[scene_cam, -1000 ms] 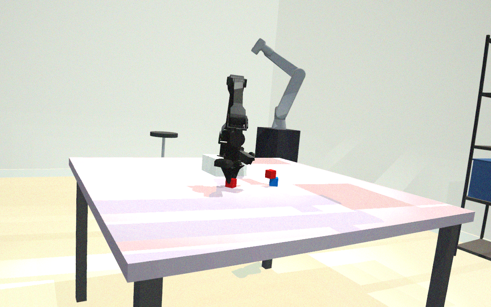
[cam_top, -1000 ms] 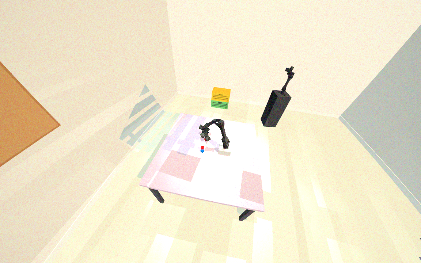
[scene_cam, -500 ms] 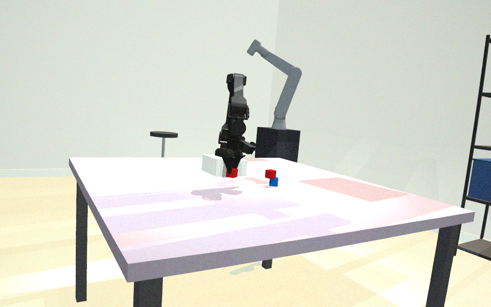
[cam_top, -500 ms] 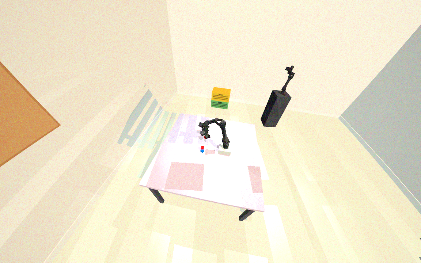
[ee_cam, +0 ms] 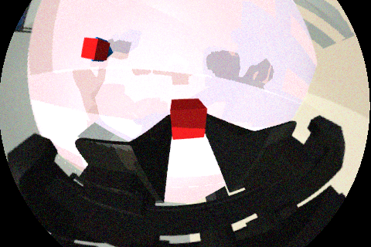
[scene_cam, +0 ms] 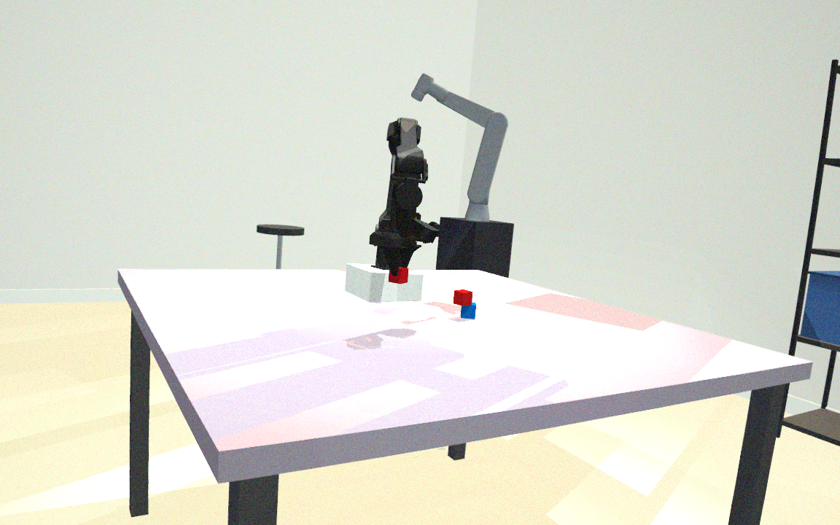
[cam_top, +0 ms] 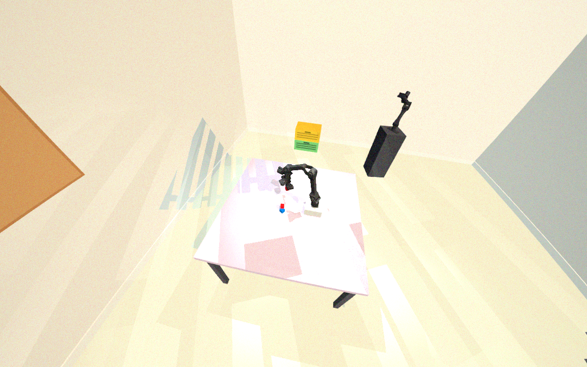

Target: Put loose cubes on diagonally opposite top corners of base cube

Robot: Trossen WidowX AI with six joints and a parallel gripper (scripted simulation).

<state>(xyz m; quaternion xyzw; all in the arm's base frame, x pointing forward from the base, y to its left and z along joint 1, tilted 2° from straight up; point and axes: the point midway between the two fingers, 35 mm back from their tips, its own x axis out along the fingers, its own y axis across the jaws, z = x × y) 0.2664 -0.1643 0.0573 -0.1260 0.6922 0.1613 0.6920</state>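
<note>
Now: gripper tip 20 cm to the right of the blue cube, 9 cm above it and 3 cm short of it.
</note>
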